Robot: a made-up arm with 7 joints.
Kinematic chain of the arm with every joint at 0, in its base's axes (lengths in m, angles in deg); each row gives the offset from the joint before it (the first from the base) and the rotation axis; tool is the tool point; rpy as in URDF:
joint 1: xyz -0.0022 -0.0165 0.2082 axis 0 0.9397 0.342
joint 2: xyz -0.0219 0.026 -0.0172 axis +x
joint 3: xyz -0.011 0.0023 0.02 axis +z
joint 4: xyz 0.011 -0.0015 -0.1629 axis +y
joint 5: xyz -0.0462 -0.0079 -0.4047 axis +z
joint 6: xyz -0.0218 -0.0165 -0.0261 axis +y
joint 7: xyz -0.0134 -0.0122 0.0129 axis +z
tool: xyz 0.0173 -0.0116 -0.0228 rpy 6.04 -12 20.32
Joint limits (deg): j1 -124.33..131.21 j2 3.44..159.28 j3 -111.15..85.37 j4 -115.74..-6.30 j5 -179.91..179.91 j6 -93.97..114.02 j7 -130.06..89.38
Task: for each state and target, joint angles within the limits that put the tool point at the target. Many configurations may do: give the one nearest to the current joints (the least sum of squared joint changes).
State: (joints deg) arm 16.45 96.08 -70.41 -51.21 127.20 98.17 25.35
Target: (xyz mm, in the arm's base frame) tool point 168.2 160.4 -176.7
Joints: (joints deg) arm 9.19 97.14 -51.10 -96.04 130.05 101.57 21.83
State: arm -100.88 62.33 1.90 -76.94 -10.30 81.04 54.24
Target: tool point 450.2 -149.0 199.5
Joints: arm -53.38 58.52 -39.86 -98.52 -6.15 82.27 54.39
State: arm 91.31 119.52 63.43 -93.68 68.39 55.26 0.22
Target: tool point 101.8 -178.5 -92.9
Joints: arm 105.50 157.53 60.76 -115.74 96.35 74.74 -36.62
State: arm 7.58 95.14 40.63 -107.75 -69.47 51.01 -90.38
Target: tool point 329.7 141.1 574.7
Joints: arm 20.60 131.55 48.07 -70.26 -65.76 32.39 -83.25
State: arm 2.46 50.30 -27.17 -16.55 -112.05 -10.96 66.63
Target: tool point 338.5 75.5 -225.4
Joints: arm -10.02 30.76 -32.05 -54.46 -114.22 -11.68 68.36
